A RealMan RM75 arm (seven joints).
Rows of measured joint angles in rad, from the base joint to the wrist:
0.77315, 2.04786, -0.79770, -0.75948, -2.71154, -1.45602, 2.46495
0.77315, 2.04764, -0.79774, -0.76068, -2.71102, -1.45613, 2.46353
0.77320, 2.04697, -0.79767, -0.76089, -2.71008, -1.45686, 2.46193
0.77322, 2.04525, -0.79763, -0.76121, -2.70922, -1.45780, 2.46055
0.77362, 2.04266, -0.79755, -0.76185, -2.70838, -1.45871, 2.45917
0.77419, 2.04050, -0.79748, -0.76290, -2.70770, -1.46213, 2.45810
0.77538, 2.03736, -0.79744, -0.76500, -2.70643, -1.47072, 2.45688
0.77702, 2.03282, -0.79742, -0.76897, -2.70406, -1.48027, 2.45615
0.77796, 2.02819, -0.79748, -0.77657, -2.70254, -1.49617, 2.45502
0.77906, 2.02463, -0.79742, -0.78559, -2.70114, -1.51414, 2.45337
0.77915, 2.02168, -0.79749, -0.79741, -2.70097, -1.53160, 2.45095
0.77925, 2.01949, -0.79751, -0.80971, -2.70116, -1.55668, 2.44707
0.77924, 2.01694, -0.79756, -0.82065, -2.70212, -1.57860, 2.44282
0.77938, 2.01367, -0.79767, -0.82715, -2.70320, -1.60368, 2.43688
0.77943, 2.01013, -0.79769, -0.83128, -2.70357, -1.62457, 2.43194
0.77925, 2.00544, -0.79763, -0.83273, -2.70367, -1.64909, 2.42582
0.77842, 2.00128, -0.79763, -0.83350, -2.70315, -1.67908, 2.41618
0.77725, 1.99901, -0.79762, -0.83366, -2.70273, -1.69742, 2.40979
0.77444, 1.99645, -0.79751, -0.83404, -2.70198, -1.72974, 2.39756
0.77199, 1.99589, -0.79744, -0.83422, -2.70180, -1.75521, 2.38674
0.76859, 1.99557, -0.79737, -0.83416, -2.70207, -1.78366, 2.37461
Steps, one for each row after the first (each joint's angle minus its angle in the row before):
0.00000, -0.00022, -0.00004, -0.00120, 0.00052, -0.00011, -0.00142
0.00005, -0.00067, 0.00007, -0.00021, 0.00094, -0.00073, -0.00160
0.00002, -0.00172, 0.00004, -0.00032, 0.00086, -0.00094, -0.00138
0.00040, -0.00259, 0.00008, -0.00064, 0.00084, -0.00091, -0.00138
0.00057, -0.00216, 0.00007, -0.00105, 0.00068, -0.00342, -0.00107
0.00119, -0.00314, 0.00004, -0.00210, 0.00127, -0.00859, -0.00122
0.00164, -0.00454, 0.00002, -0.00397, 0.00237, -0.00955, -0.00073
0.00094, -0.00463, -0.00006, -0.00760, 0.00152, -0.01590, -0.00113
0.00110, -0.00356, 0.00006, -0.00902, 0.00140, -0.01797, -0.00165
0.00009, -0.00295, -0.00007, -0.01182, 0.00017, -0.01746, -0.00242
0.00010, -0.00219, -0.00002, -0.01230, -0.00019, -0.02508, -0.00388
-0.00001, -0.00255, -0.00005, -0.01094, -0.00096, -0.02192, -0.00425
0.00014, -0.00327, -0.00011, -0.00650, -0.00108, -0.02508, -0.00594
0.00005, -0.00354, -0.00002, -0.00413, -0.00037, -0.02089, -0.00494
-0.00018, -0.00469, 0.00006, -0.00145, -0.00010, -0.02452, -0.00612
-0.00083, -0.00416, 0.00000, -0.00077, 0.00052, -0.02999, -0.00964
-0.00117, -0.00227, 0.00001, -0.00016, 0.00042, -0.01834, -0.00639
-0.00281, -0.00256, 0.00011, -0.00038, 0.00075, -0.03232, -0.01223
-0.00245, -0.00056, 0.00007, -0.00018, 0.00018, -0.02547, -0.01082
-0.00340, -0.00032, 0.00007, 0.00006, -0.00027, -0.02845, -0.01213

